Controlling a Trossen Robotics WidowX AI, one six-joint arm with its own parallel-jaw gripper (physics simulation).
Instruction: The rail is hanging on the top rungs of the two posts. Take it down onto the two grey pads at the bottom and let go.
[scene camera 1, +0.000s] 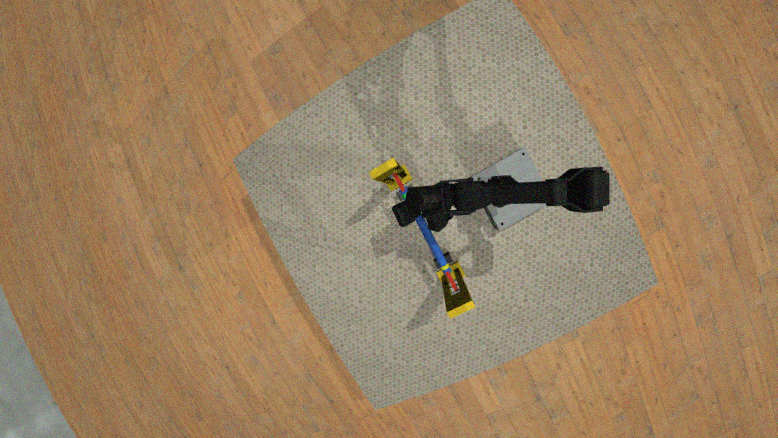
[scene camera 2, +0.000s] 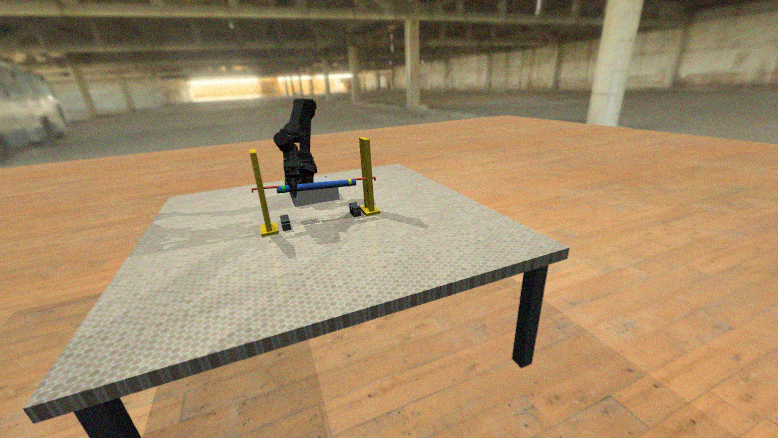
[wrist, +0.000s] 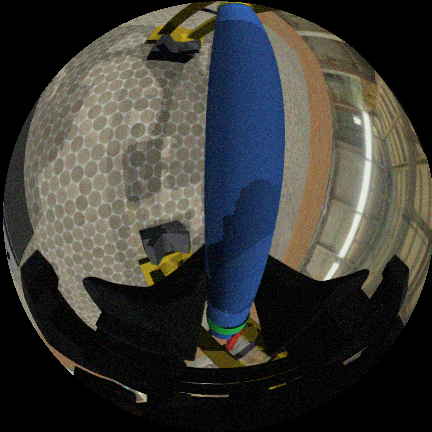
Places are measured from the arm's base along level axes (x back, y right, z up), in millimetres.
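Pixels of known places: gripper, between the fingertips: (scene camera 1: 407, 207) (scene camera 2: 294, 196) (wrist: 227, 249).
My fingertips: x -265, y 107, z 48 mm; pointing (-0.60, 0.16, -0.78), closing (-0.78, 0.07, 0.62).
For each thing: its top centre in the pictures, then the offset to it from my fingertips. Level surfaces: height alone.
- blue rail, centre of its top: (wrist: 314, 79) (scene camera 1: 426, 232) (scene camera 2: 316, 179) dz +46, dx +11, dy -92 mm
- right post, centre of its top: (wrist: 182, 39) (scene camera 1: 443, 262) (scene camera 2: 354, 204) dz -79, dx -6, dy -227 mm
- patterned table top, height of its surface: dz -122 mm
The blue rail (scene camera 1: 432, 239) (scene camera 2: 326, 185) (wrist: 245, 125) runs between two yellow posts, the left (scene camera 2: 260, 190) and the right (scene camera 2: 366, 168) in scene camera 2, well above the table. Its red hooked ends reach the posts about midway up their height; whether they touch the rungs is too small to tell. My gripper (scene camera 1: 415, 213) (scene camera 2: 293, 188) (wrist: 227, 249) is shut on the rail near its green-banded end. Two dark grey pads, one near the left post (scene camera 2: 285, 221) (wrist: 166, 242) and one near the right post (scene camera 2: 354, 208) (wrist: 174, 49), stand on the table below the rail.
The arm reaches in from the right in scene camera 1, over a grey base plate (scene camera 1: 514, 163) (scene camera 2: 318, 196). The posts' yellow feet (scene camera 2: 269, 231) (scene camera 2: 370, 211) stand next to the pads. The patterned table top (scene camera 1: 326, 136) (scene camera 2: 217, 282) lies under everything, with shadows across it.
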